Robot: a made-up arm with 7 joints. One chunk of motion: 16 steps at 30 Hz.
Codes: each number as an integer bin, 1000 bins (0 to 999) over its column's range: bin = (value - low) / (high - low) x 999, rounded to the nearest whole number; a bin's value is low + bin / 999 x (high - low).
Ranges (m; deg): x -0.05..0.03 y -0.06..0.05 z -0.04..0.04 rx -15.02..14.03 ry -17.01..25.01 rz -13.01..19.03
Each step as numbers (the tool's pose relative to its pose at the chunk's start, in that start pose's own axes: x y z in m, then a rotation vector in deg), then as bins.
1 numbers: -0.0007 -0.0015 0.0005 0.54 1.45 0.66
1 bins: 616 531 506 535 439 426
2 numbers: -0.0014 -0.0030 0.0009 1.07 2.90 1.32
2 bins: 607 518 511 553 473 447
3 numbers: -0.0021 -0.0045 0.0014 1.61 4.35 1.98
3 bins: 598 504 517 572 508 467
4 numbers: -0.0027 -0.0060 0.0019 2.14 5.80 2.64
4 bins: 591 490 523 590 542 488
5 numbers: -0.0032 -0.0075 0.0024 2.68 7.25 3.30
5 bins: 584 477 529 609 577 509
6 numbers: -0.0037 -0.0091 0.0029 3.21 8.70 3.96
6 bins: 578 462 536 627 611 529
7 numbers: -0.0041 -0.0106 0.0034 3.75 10.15 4.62
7 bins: 573 449 542 645 646 550
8 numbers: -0.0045 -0.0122 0.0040 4.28 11.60 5.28
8 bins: 568 434 549 664 680 570
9 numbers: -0.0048 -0.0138 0.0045 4.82 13.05 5.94
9 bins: 564 420 556 682 715 591
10 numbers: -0.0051 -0.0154 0.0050 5.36 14.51 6.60
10 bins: 561 405 562 701 749 611
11 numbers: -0.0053 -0.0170 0.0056 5.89 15.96 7.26
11 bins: 558 391 569 719 784 632
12 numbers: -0.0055 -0.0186 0.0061 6.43 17.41 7.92
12 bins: 556 376 576 738 818 653
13 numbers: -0.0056 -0.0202 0.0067 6.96 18.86 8.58
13 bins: 554 361 583 756 853 673
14 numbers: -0.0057 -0.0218 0.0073 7.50 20.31 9.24
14 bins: 553 347 591 774 887 694
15 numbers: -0.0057 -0.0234 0.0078 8.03 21.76 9.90
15 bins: 553 332 597 793 922 714
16 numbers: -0.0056 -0.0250 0.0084 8.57 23.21 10.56
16 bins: 554 318 604 811 956 735
